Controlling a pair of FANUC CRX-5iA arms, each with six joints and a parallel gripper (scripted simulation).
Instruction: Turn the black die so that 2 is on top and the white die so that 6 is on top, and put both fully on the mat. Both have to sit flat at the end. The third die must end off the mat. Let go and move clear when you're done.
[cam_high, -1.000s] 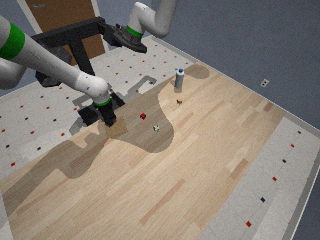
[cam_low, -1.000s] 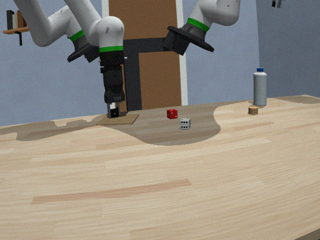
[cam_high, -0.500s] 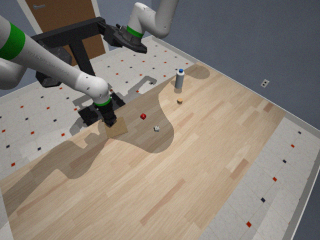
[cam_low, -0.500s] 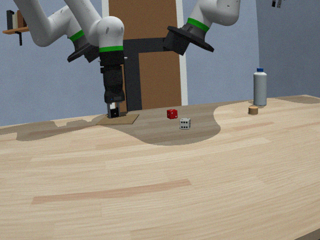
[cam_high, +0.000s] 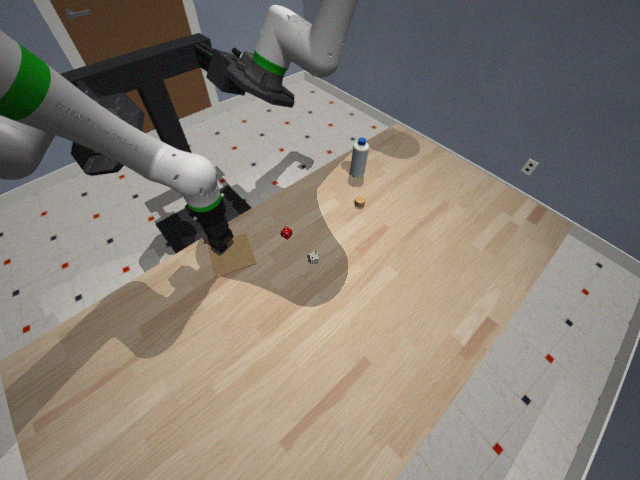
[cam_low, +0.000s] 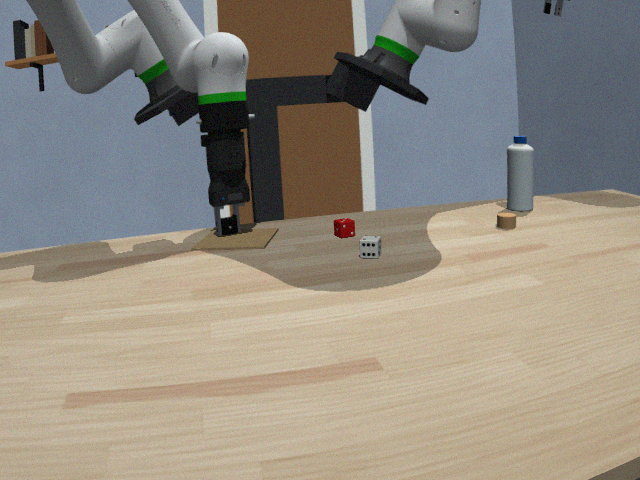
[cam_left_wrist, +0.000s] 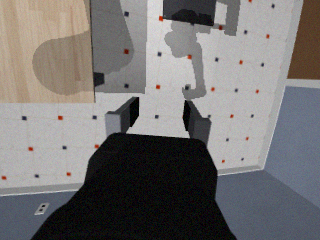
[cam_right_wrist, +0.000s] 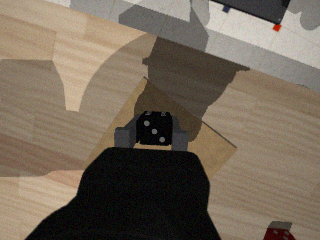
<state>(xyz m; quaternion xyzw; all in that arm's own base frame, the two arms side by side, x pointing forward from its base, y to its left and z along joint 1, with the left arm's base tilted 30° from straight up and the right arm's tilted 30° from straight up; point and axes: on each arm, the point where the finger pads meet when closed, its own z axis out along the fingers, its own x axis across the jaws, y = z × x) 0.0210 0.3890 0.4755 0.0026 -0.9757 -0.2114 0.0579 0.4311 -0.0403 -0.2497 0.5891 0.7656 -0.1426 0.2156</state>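
Note:
Now: the black die right at my right hand. Also, from my right hand: tan mat: 40 mm ahead, 20 mm to the left, 20 mm below; then white die: 220 mm ahead, 240 mm to the left, 10 mm below; then red die: 80 mm ahead, 220 mm to the left, 10 mm below.

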